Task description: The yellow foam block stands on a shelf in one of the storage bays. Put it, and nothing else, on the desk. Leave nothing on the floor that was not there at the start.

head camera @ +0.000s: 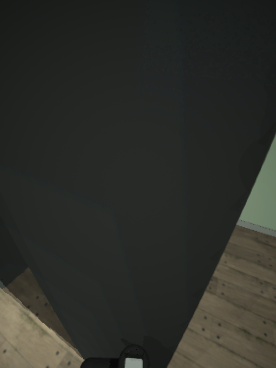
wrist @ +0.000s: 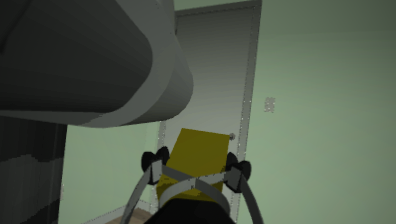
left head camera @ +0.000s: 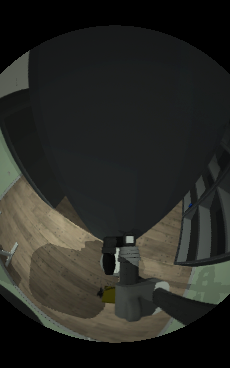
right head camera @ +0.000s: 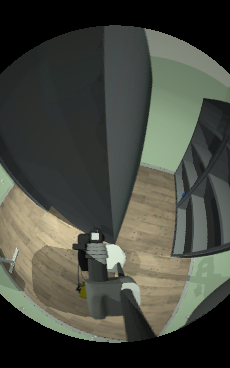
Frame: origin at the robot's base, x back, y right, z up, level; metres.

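Seen in the pictures: gripper, fingertip midpoint: (wrist: 196,161) (left head camera: 109,297); robot's base at its link origin: (left head camera: 115,261) (right head camera: 109,257).
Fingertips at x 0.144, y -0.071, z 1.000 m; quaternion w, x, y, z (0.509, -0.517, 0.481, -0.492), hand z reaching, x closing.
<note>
Offsets run from my fingertips to a thing's top centre. "spot": to the spot under its first point.
The yellow foam block @[dx -0.016, dy -0.004, dz +0.037 m] (wrist: 200,150) (left head camera: 108,295) (right head camera: 83,291) is between the two fingers of my gripper (wrist: 196,161), which is shut on it. The block sticks out beyond the fingertips in the wrist view. In both side head views the block shows low beside the robot's arm and mast, over the wooden floor. A light metal foot and leg, apparently the desk's (left head camera: 10,254) (right head camera: 12,260), show at the far left edge of these views. The desk top cannot be made out.
A tall dark unit @[spot: dx -0.377, dy +0.056, dz +0.470 m] (head camera: 125,150) (left head camera: 120,125) (right head camera: 55,110) stands very close in front. Shelving bays with a small blue item (left head camera: 190,205) (right head camera: 184,195) stand at the right. The wrist view shows a grey door (wrist: 215,65) and a green wall (wrist: 325,125).
</note>
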